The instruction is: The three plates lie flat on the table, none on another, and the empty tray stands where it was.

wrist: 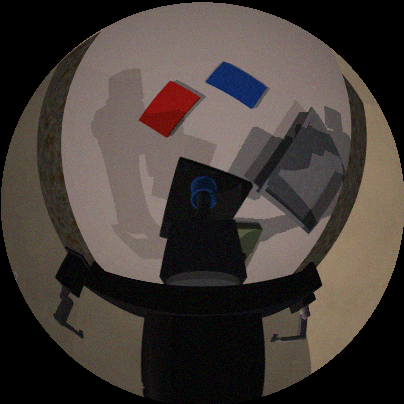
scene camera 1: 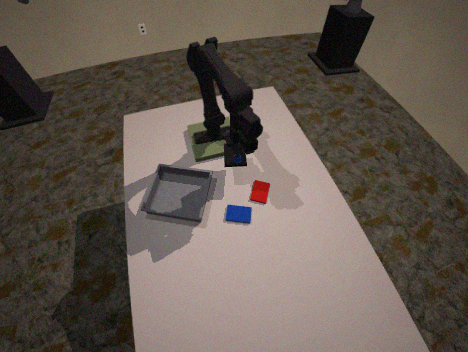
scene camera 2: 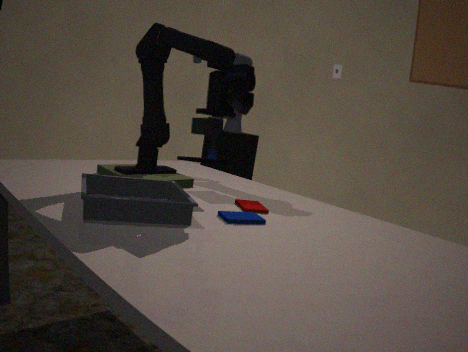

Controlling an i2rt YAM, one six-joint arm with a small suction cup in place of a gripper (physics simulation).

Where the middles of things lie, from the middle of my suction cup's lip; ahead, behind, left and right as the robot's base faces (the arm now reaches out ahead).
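Scene:
I see the black plate [wrist: 231, 190] 4 cm behind my suction cup and 2 cm below it. Counted from my suction cup, the blue plate [wrist: 226, 77] is 4 cm to the right, 18 cm ahead and 12 cm below, while the red plate [wrist: 171, 103] is 7 cm to the left, 11 cm ahead and 12 cm below. The grey tray [scene camera 2: 106, 198] is 3 cm ahead of my suction cup, 26 cm to the right of it and 10 cm below it.

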